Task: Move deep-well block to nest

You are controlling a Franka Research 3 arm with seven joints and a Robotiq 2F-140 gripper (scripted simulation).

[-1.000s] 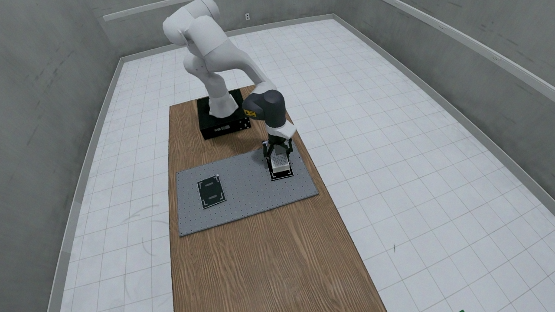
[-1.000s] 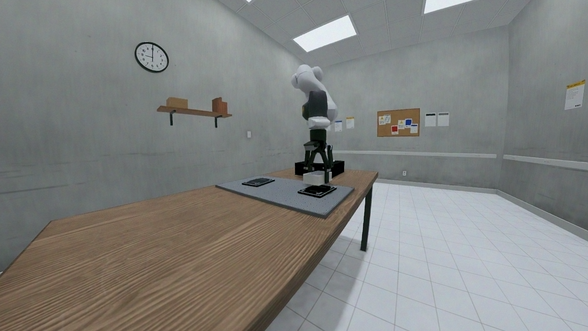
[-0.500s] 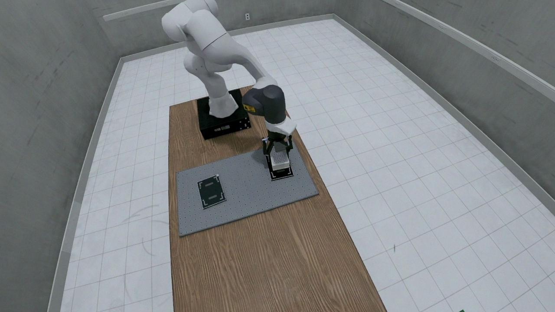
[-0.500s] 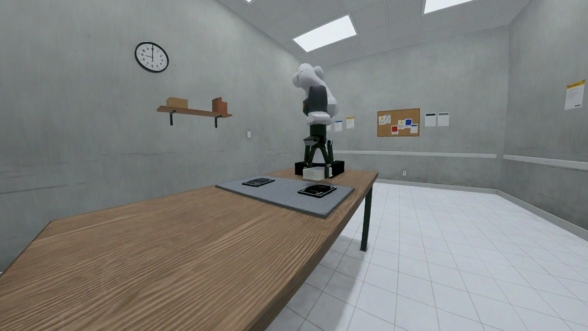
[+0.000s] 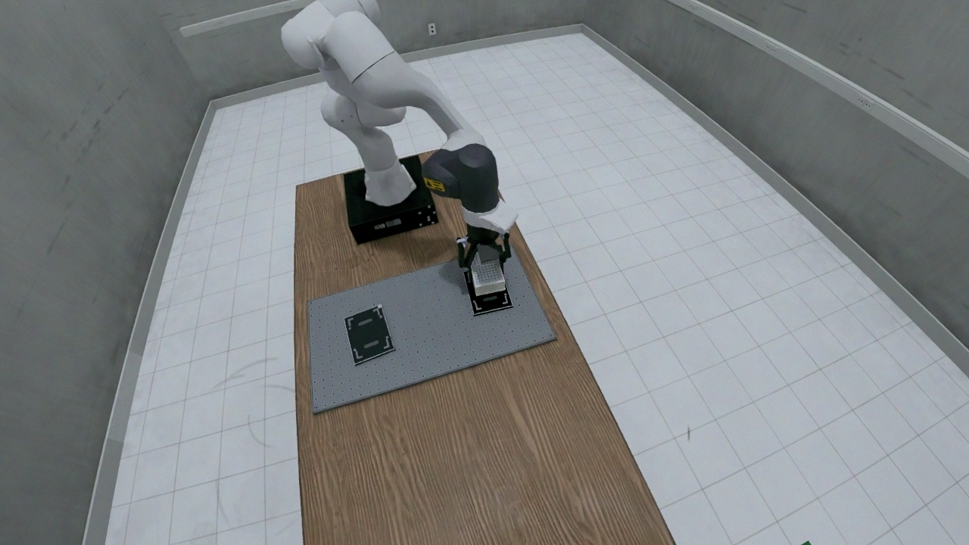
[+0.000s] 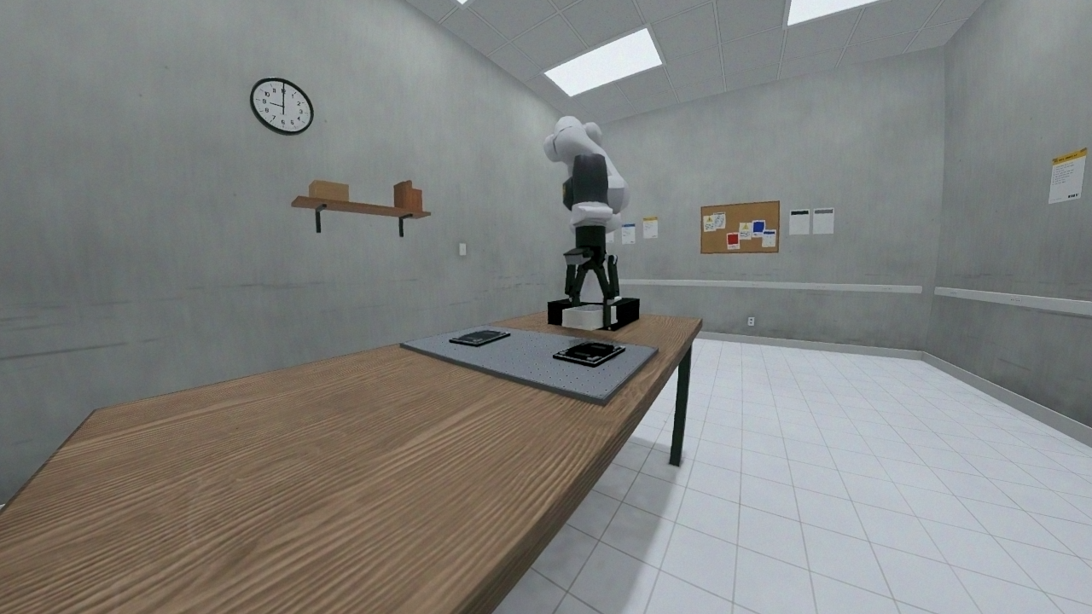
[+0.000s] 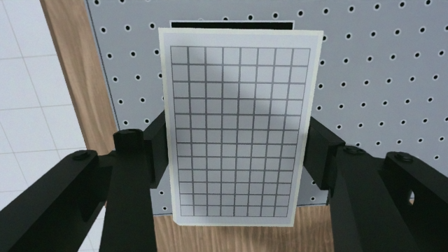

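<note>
My hand is 4 cm short of the plate nest N2, 38 cm to the left of it and 10 cm above it. The rest, counted from my hand: white 96-well deep-well block: 1 cm below; plate nest N1: 10 cm below; A1 mark: 4 cm behind, 33 cm to the right, 10 cm below.
</note>
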